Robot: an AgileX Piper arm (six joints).
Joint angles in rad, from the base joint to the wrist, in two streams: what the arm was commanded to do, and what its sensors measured. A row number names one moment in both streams.
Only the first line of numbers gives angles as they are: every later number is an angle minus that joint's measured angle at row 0.
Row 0, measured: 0.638 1.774 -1.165 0.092 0.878 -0.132
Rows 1 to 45, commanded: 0.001 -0.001 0.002 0.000 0.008 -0.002; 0.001 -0.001 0.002 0.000 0.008 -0.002; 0.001 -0.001 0.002 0.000 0.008 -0.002; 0.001 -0.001 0.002 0.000 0.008 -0.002; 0.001 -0.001 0.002 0.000 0.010 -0.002; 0.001 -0.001 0.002 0.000 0.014 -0.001; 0.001 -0.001 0.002 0.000 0.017 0.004; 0.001 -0.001 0.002 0.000 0.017 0.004; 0.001 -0.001 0.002 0.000 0.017 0.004; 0.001 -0.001 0.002 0.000 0.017 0.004; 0.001 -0.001 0.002 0.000 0.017 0.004; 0.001 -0.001 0.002 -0.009 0.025 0.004; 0.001 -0.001 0.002 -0.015 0.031 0.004; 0.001 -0.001 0.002 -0.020 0.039 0.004; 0.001 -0.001 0.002 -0.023 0.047 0.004; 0.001 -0.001 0.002 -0.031 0.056 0.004; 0.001 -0.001 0.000 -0.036 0.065 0.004; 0.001 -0.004 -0.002 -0.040 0.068 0.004; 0.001 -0.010 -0.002 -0.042 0.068 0.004; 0.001 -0.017 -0.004 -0.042 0.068 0.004; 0.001 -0.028 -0.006 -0.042 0.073 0.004; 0.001 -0.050 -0.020 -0.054 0.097 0.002; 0.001 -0.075 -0.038 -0.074 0.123 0.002; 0.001 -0.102 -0.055 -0.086 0.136 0.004; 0.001 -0.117 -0.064 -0.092 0.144 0.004; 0.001 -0.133 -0.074 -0.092 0.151 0.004; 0.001 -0.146 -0.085 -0.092 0.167 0.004; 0.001 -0.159 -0.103 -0.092 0.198 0.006; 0.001 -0.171 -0.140 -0.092 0.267 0.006; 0.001 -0.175 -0.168 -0.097 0.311 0.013; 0.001 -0.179 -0.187 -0.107 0.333 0.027; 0.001 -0.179 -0.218 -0.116 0.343 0.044; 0.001 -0.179 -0.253 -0.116 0.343 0.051; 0.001 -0.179 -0.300 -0.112 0.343 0.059; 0.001 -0.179 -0.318 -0.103 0.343 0.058; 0.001 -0.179 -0.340 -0.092 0.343 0.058; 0.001 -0.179 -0.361 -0.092 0.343 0.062; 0.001 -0.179 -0.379 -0.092 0.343 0.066; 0.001 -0.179 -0.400 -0.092 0.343 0.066; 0.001 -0.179 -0.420 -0.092 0.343 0.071; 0.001 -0.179 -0.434 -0.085 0.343 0.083; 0.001 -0.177 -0.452 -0.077 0.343 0.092; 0.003 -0.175 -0.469 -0.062 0.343 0.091; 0.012 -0.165 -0.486 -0.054 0.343 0.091; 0.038 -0.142 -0.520 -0.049 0.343 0.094
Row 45, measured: 0.001 -0.167 -0.443 -0.080 0.332 0.078
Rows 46 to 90, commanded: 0.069 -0.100 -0.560 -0.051 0.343 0.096; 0.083 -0.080 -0.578 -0.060 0.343 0.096; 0.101 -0.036 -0.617 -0.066 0.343 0.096; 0.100 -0.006 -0.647 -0.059 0.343 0.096; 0.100 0.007 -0.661 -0.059 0.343 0.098; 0.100 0.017 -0.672 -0.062 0.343 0.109; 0.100 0.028 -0.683 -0.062 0.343 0.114; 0.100 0.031 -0.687 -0.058 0.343 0.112; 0.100 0.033 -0.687 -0.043 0.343 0.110; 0.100 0.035 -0.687 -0.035 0.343 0.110; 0.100 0.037 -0.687 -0.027 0.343 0.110; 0.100 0.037 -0.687 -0.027 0.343 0.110; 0.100 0.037 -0.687 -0.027 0.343 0.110; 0.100 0.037 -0.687 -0.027 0.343 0.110; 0.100 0.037 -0.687 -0.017 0.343 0.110; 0.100 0.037 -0.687 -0.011 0.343 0.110; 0.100 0.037 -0.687 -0.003 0.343 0.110; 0.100 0.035 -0.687 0.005 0.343 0.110; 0.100 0.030 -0.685 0.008 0.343 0.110; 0.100 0.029 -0.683 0.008 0.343 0.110; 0.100 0.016 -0.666 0.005 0.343 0.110; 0.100 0.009 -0.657 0.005 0.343 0.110; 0.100 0.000 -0.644 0.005 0.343 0.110; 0.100 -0.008 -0.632 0.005 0.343 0.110; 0.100 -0.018 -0.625 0.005 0.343 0.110; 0.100 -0.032 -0.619 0.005 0.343 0.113; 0.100 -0.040 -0.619 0.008 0.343 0.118; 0.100 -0.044 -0.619 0.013 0.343 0.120; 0.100 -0.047 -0.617 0.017 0.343 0.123; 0.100 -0.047 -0.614 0.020 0.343 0.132; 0.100 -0.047 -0.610 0.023 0.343 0.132; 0.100 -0.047 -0.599 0.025 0.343 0.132; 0.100 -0.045 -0.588 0.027 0.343 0.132; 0.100 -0.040 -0.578 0.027 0.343 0.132; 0.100 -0.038 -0.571 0.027 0.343 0.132; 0.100 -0.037 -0.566 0.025 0.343 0.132; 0.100 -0.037 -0.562 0.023 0.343 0.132; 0.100 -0.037 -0.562 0.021 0.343 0.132; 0.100 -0.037 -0.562 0.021 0.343 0.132; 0.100 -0.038 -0.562 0.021 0.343 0.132; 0.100 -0.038 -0.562 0.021 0.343 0.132; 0.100 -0.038 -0.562 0.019 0.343 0.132; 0.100 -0.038 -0.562 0.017 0.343 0.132; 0.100 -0.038 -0.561 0.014 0.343 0.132; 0.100 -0.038 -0.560 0.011 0.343 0.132
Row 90, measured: 0.101 -0.030 -0.567 0.023 0.344 0.132
